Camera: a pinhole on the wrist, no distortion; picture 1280 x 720 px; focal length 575.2 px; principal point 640.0 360.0 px. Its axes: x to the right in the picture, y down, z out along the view. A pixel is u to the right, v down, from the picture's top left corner.
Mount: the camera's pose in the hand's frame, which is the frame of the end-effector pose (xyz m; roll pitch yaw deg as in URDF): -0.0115 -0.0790 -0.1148 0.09 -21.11 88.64
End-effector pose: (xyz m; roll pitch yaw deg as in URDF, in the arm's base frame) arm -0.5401 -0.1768 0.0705 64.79 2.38 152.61
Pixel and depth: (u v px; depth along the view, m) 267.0 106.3 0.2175
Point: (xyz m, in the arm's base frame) -0.5292 -0.0049 -0.1801
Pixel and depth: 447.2 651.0 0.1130
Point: -0.4517 -0.1723 -0.0753
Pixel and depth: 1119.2 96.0 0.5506
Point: -0.5670 0.3421 0.4309
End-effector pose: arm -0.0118 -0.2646 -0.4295 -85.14 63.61 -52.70
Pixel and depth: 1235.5 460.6 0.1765
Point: 0.0611 -0.1660 -0.4024
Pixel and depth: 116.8 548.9 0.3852
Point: 0.3041 -0.5600 -0.0522
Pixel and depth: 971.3 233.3 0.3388
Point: 0.2432 -0.1559 -0.4684
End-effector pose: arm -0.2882 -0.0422 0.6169 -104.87 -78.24 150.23
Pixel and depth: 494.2 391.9 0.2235
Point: -0.1875 -0.2441 0.6287
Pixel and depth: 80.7 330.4 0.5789
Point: 0.1205 -0.7641 0.7672
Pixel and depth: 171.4 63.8 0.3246
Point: -0.0691 -0.4025 0.8444
